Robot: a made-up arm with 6 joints.
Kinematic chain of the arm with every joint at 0, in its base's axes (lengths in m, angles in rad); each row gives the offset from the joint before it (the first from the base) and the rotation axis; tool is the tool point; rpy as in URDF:
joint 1: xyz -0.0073 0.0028 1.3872 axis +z
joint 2: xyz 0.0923 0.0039 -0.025 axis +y
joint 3: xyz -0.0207 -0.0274 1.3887 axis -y
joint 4: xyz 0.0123 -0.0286 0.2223 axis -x
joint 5: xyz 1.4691 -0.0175 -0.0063 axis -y
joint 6: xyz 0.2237 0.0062 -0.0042 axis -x
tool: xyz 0.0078 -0.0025 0.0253 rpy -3.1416 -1.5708 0
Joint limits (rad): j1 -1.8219..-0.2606 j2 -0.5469..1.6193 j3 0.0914..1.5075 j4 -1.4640..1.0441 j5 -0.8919..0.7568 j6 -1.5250..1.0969
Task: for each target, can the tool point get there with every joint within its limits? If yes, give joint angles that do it. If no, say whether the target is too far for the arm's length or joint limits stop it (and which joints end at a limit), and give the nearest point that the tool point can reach.
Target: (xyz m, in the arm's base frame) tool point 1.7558 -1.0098 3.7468
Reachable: yes | joints -0.4928 0.5149 1.1321 -0.9221 -0.0677 0.1197
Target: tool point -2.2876 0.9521 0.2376
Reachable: no: joint limits stop it (at a limit: joint 1, joint 2, joint 3, joint 5, joint 6) | nearest point -0.6072 -1.5411 -0.3014 | short by 3.055 m
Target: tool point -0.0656 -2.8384 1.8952
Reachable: yes | joints -1.5982 0.9469 0.7193 -0.6456 -0.7661 -0.5934
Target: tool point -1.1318 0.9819 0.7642
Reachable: no: joint limits stop it (at a limit: joint 1, joint 2, joint 3, joint 5, joint 6) | nearest point -0.5441 -1.5130 -0.3032 | short by 2.777 m
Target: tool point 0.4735 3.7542 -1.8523
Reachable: no: too far | nearest point 1.6361 -0.3188 -0.3002 | short by 4.511 m
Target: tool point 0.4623 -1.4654 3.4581
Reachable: yes | joints -1.2179 -0.0735 0.2368 0.3291 -0.1778 0.2952
